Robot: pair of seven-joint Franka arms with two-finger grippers.
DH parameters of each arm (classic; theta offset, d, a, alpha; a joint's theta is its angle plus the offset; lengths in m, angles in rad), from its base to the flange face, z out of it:
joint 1: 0 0.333 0 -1.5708
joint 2: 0 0 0 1.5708
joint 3: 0 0.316 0.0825 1.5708
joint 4: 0 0 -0.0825 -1.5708
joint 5: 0 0.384 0 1.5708
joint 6: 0 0 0.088 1.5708
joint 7: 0 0.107 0 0
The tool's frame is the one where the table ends.
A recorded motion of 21 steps. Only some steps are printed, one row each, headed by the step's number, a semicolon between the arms.
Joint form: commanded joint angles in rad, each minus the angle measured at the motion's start. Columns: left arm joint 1, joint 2, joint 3, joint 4, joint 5, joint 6, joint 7; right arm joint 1, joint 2, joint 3, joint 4, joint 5, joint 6, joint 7.
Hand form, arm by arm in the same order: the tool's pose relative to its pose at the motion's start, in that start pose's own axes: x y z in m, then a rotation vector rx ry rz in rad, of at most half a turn. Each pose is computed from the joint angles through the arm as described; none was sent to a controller.
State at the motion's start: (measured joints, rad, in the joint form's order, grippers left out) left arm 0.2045 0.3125 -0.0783 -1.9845 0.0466 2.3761 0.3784; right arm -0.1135 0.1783 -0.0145 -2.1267 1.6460 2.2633 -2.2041
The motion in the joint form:
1: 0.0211 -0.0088 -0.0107 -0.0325 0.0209 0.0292 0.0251; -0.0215 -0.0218 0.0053 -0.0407 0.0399 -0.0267 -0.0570
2: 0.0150 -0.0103 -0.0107 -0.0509 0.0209 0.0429 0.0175; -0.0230 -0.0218 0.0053 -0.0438 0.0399 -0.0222 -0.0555
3: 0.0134 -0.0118 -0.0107 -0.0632 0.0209 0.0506 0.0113; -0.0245 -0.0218 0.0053 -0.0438 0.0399 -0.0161 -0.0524
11: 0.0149 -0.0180 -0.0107 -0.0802 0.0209 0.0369 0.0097; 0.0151 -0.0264 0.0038 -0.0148 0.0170 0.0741 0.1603
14: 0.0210 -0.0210 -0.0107 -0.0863 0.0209 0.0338 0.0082; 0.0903 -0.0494 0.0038 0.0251 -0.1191 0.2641 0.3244
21: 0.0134 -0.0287 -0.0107 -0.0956 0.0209 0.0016 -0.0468; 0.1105 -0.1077 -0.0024 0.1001 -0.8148 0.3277 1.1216
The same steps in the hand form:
1: -0.0089 -0.0029 0.0053 0.0129 0.0008 0.0304; -0.0078 -0.0060 -0.0087 -0.0071 0.0314 -0.0106
2: -0.0115 0.0027 0.0107 0.0106 -0.0015 0.0297; -0.0098 -0.0059 -0.0096 -0.0110 0.0269 -0.0061
3: -0.0140 0.0051 0.0141 0.0090 -0.0041 0.0256; -0.0105 -0.0049 -0.0108 -0.0170 0.0230 -0.0023
11: -0.0206 0.0071 0.0184 0.0001 -0.0270 0.0231; 0.0060 -0.0039 -0.0044 -0.0555 -0.0216 0.1560
14: -0.0241 0.0047 0.0193 -0.0018 -0.0330 0.0157; 0.0417 -0.0070 0.0020 -0.1380 -0.1457 0.1422
21: -0.0280 0.0112 0.0211 -0.0123 -0.0648 -0.0316; 0.1227 0.0031 -0.0161 -0.2529 -0.4079 0.2842

